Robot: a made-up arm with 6 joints.
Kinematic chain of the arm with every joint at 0, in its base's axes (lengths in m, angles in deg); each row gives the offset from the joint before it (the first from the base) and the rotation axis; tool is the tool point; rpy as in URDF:
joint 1: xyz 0.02 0 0.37 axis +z
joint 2: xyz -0.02 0 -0.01 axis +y
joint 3: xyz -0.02 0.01 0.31 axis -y
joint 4: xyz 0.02 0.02 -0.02 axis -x
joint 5: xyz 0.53 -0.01 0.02 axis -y
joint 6: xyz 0.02 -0.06 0 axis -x
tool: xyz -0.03 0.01 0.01 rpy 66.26 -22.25 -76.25
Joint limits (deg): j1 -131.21..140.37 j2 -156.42..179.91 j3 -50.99..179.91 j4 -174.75..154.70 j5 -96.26..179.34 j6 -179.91..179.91
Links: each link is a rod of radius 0.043 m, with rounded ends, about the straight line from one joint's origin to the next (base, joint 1, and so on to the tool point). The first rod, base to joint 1, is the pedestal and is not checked.
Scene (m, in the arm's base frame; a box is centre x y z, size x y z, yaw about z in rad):
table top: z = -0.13
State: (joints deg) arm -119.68 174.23 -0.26 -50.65 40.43 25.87
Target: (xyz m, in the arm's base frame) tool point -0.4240 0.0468 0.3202
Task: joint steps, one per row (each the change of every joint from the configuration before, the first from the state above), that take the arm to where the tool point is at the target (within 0.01 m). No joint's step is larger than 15 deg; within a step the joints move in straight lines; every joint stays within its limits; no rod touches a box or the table.
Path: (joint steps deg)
1: 13.85 0.16 -3.59 0.57 -0.22 -0.40
2: 13.85 0.16 -3.60 0.56 -0.22 -0.39
3: 13.85 0.16 -3.59 0.57 -0.22 -0.40
4: 13.84 0.15 -3.59 0.57 -0.22 -0.40
5: 13.85 0.16 -3.59 0.57 -0.22 -0.39
6: 13.85 0.16 -3.60 0.56 -0.22 -0.40
7: 13.85 0.16 -3.59 0.57 -0.22 -0.39
8: 13.85 0.16 -3.59 0.57 -0.22 -0.40

